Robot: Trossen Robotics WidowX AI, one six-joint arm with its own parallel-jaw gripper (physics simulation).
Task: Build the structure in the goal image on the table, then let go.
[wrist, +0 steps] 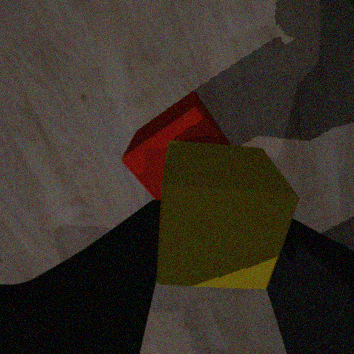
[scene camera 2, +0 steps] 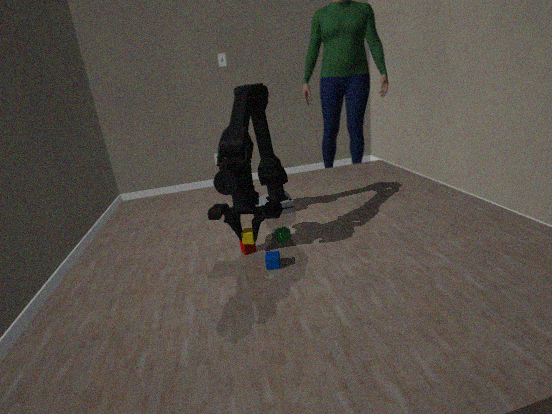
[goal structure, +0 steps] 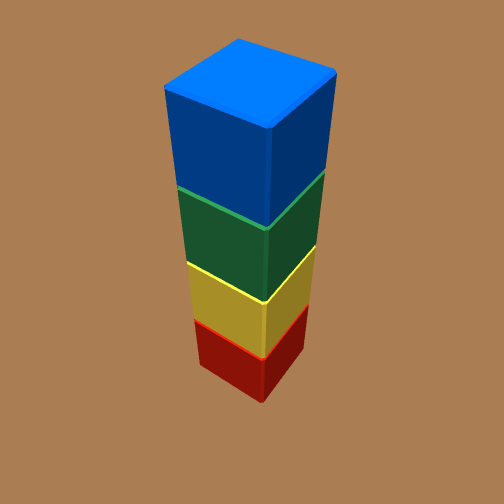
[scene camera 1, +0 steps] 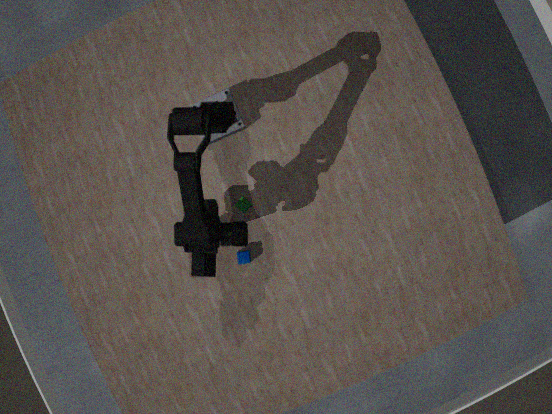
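Note:
My gripper (scene camera 2: 248,240) (wrist: 208,213) is shut on a yellow cube (scene camera 2: 248,235) (wrist: 220,200), with one finger on each side of it. The yellow cube is directly above a red cube (scene camera 2: 247,248) (wrist: 147,160) and looks turned relative to it and partly off to one side. Whether the two touch is hard to tell. A blue cube (scene camera 1: 243,257) (scene camera 2: 272,260) sits on the surface to the right of the red cube in scene camera 2. A green cube (scene camera 1: 244,203) (scene camera 2: 282,235) lies in shadow farther back. In scene camera 1 the arm hides the yellow and red cubes.
The arm's light base plate (scene camera 1: 226,134) is at the upper left in scene camera 1, behind the cubes in scene camera 2. The arm casts long shadows across the wood surface. A person in a green top (scene camera 2: 345,40) stands at the back by the walls.

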